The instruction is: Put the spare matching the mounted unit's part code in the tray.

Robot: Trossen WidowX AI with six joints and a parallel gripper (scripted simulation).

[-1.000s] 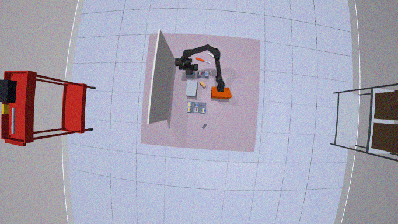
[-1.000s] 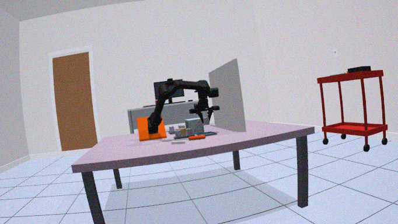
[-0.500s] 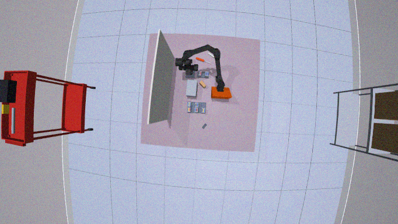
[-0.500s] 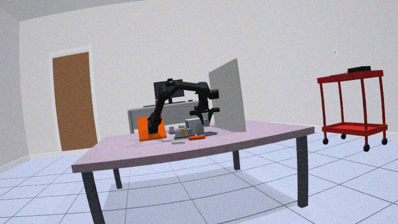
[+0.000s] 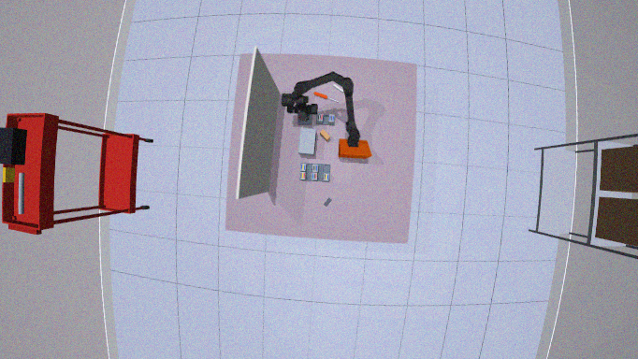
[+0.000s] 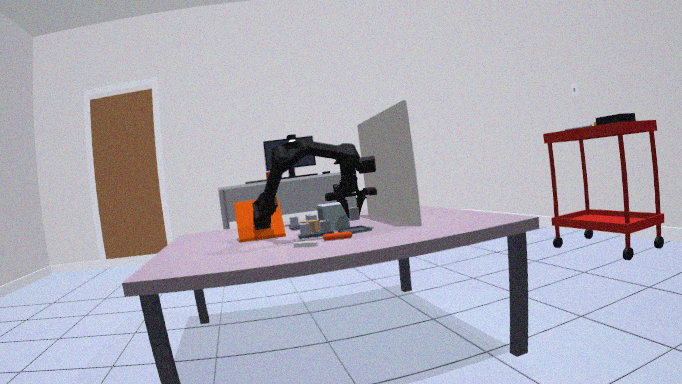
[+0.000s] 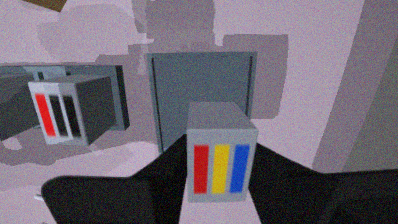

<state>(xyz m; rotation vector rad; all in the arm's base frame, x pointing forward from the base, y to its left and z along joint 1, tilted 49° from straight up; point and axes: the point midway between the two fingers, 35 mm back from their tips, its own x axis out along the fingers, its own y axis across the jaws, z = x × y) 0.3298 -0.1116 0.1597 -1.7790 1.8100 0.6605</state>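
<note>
The flat tray is 50 mm below my gripper tip. Also, from my gripper tip: small holder: 150 mm behind, 40 mm below, 20 mm to the left; then small brown block: 150 mm behind, 130 mm to the left, 30 mm below; then grey mounted unit: 200 mm to the left, 40 mm behind.
</note>
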